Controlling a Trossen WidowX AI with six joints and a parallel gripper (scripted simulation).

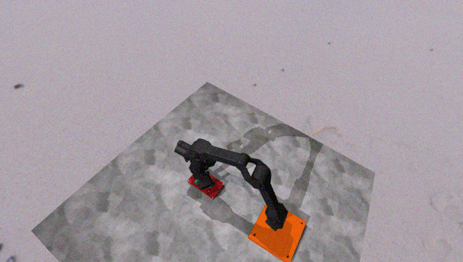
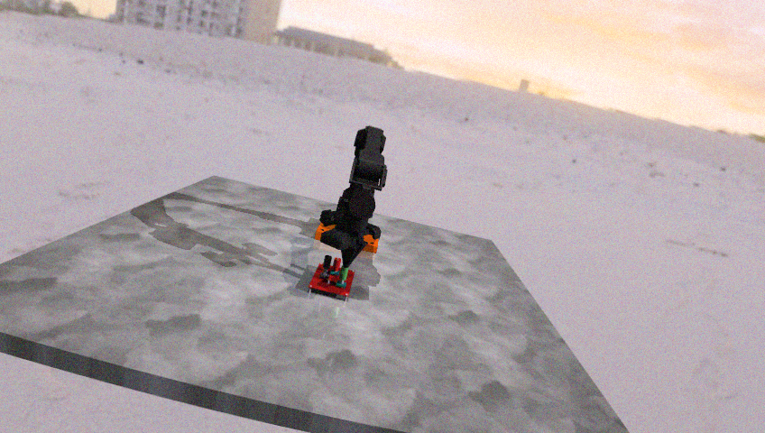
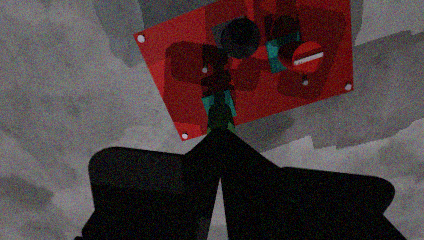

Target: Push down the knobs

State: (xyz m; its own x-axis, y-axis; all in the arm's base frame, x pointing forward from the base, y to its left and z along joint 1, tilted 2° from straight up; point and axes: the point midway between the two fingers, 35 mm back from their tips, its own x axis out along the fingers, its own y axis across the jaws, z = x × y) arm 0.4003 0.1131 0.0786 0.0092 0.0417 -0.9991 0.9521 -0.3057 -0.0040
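Right now the green knob is 2 cm below my gripper tip. Round my gripper tip: red knob (6 cm behind, 4 cm to the right, 2 cm below).
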